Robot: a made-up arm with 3 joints.
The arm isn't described. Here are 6 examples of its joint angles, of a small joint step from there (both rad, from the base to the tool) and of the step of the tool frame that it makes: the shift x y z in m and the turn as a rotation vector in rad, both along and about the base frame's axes.
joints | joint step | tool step
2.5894 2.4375 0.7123 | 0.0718 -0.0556 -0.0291 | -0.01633 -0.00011 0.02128 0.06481 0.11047 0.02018
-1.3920 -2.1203 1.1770 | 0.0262 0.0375 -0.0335 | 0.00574 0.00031 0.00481 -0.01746 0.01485 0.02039
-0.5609 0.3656 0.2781 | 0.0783 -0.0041 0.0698 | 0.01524 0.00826 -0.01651 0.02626 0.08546 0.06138
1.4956 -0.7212 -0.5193 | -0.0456 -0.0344 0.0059 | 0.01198 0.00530 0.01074 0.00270 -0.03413 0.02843
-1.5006 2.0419 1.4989 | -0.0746 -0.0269 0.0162 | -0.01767 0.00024 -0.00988 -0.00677 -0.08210 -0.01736
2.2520 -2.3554 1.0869 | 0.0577 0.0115 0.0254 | -0.01464 -0.00208 0.00706 -0.03361 0.05236 -0.00318
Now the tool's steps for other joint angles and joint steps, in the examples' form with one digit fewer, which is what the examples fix.
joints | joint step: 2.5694 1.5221 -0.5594 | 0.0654 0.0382 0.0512
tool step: -0.0093 0.0103 0.0132 -0.0503 0.0209 -0.0468
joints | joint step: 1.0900 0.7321 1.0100 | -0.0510 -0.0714 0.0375
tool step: 0.0108 0.0012 0.0104 0.0118 -0.0395 0.0515
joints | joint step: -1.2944 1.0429 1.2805 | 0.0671 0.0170 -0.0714
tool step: 0.0240 -0.0043 0.0006 0.0324 0.0915 -0.0461
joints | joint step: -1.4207 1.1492 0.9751 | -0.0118 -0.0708 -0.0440
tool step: 0.0022 -0.0068 -0.0006 -0.0009 0.0244 -0.0990
